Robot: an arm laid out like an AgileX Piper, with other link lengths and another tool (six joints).
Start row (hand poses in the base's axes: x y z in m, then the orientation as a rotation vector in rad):
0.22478, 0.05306, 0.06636, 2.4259, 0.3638, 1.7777
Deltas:
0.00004, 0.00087, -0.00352, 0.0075, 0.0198, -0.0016
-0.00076, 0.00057, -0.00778, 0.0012, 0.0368, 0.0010
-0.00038, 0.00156, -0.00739, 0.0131, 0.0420, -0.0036
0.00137, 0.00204, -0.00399, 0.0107, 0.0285, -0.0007
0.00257, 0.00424, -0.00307, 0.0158, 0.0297, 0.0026
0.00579, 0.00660, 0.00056, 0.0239, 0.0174, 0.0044
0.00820, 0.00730, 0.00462, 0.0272, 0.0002, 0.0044
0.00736, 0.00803, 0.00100, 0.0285, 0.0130, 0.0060
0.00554, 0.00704, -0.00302, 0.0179, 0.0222, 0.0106
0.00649, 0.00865, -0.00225, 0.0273, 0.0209, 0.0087
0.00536, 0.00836, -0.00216, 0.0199, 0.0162, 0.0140
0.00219, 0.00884, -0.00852, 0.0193, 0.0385, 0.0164
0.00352, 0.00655, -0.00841, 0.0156, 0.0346, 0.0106
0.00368, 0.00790, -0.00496, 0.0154, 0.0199, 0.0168
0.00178, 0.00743, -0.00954, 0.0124, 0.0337, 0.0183
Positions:
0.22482, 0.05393, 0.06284, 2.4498, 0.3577, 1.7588
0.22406, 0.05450, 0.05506, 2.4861, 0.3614, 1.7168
0.22368, 0.05606, 0.04767, 2.5337, 0.3502, 1.6732
0.22505, 0.05810, 0.04368, 2.5673, 0.3434, 1.6447
0.22762, 0.06234, 0.04061, 2.6062, 0.3372, 1.6181
0.23341, 0.06894, 0.04117, 2.6403, 0.3268, 1.6117
0.24161, 0.07624, 0.04579, 2.6614, 0.3132, 1.6288
0.24897, 0.08427, 0.04679, -2.6563, -0.2964, -1.6070
0.25451, 0.09131, 0.04377, -2.6529, -0.2936, -1.5685
0.26100, 0.09996, 0.04152, -2.6422, -0.2803, -1.5301
0.26636, 0.10832, 0.03936, -2.6305, -0.2804, -1.4987
0.26855, 0.11716, 0.03084, -2.6323, -0.2821, -1.4368
0.27207, 0.12371, 0.02243, -2.6364, -0.2796, -1.3831
0.27575, 0.13161, 0.01747, -2.6277, -0.2868, -1.3477
0.27753, 0.13904, 0.00793, -2.6283, -0.2961, -1.2940

